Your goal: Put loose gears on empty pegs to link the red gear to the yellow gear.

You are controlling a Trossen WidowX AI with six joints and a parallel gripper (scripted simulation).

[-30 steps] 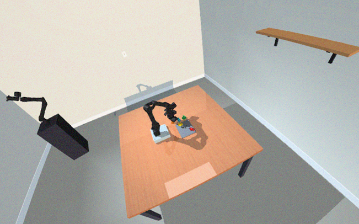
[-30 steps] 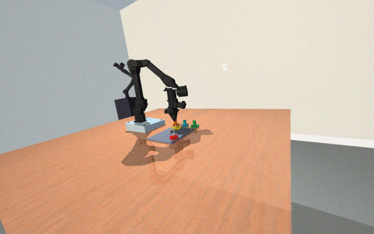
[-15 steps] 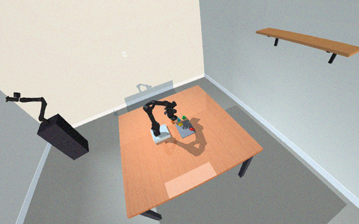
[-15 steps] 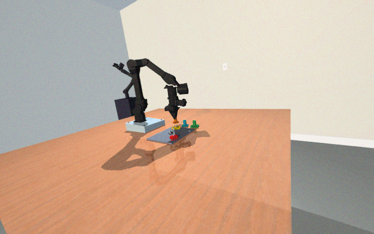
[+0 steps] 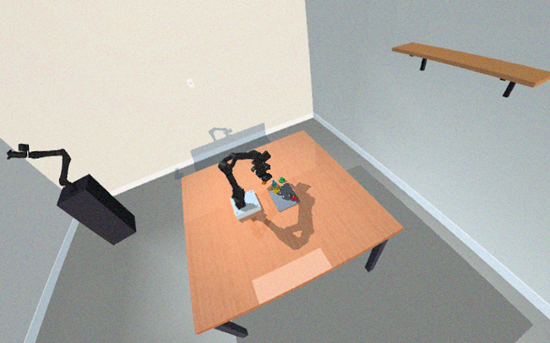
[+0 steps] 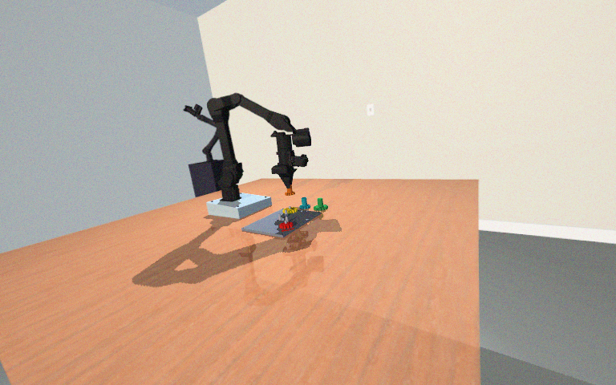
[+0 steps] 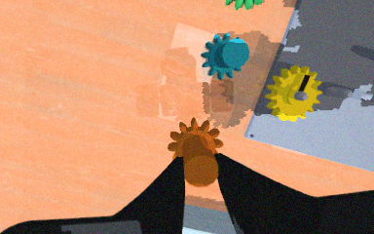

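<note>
My gripper tip is 240 mm to the left of the red gear, 100 mm short of it and 60 mm above it. Also, from my gripper tip: teal gear: 70 mm ahead, 60 mm below, 20 mm to the right; yellow gear: 100 mm to the right, 60 mm below, 40 mm ahead; orange gear: 10 mm below.
</note>
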